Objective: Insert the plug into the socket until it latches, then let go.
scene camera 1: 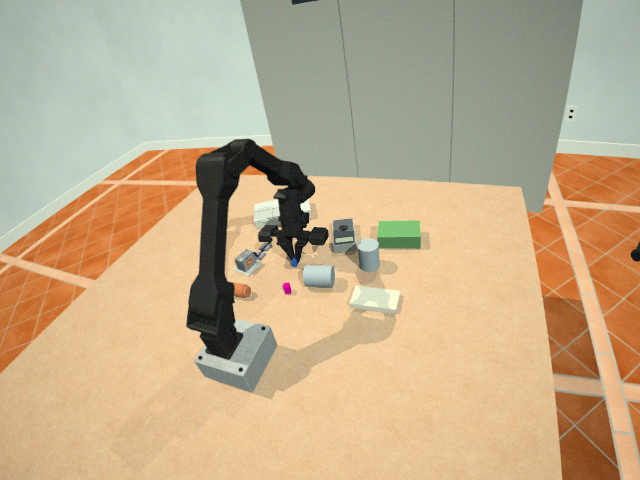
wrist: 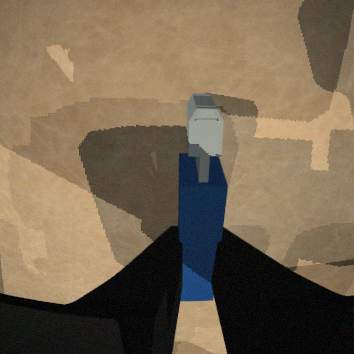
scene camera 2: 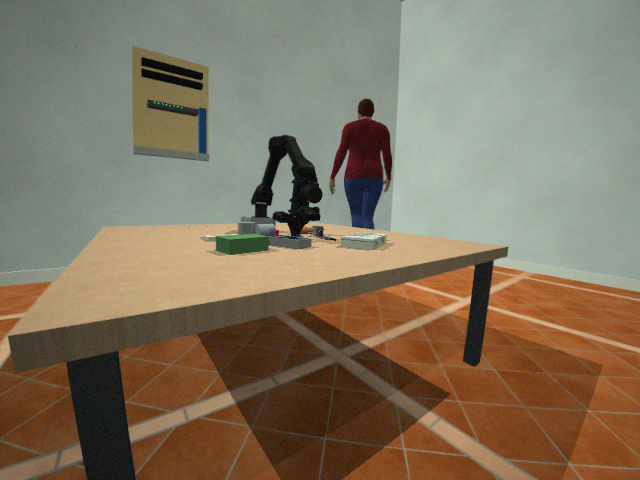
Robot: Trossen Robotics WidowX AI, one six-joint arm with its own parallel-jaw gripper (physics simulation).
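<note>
The plug has a long blue body with a grey clip-like tip. My gripper is shut on the blue body, one black finger on each side, and points down low over the table. In the wrist view the grey tip points up, away from the fingers. Whether the plug touches the table cannot be told. A small grey box with an orange-edged opening, which looks like the socket, stands on a pale base left of the gripper in scene camera 1. The inside of its opening is too small to make out.
A dark grey block, a green block, an upright cylinder and a lying cylinder are to the right. A magenta cube, an orange cylinder and a pale slab lie nearer the base. A white box is behind.
</note>
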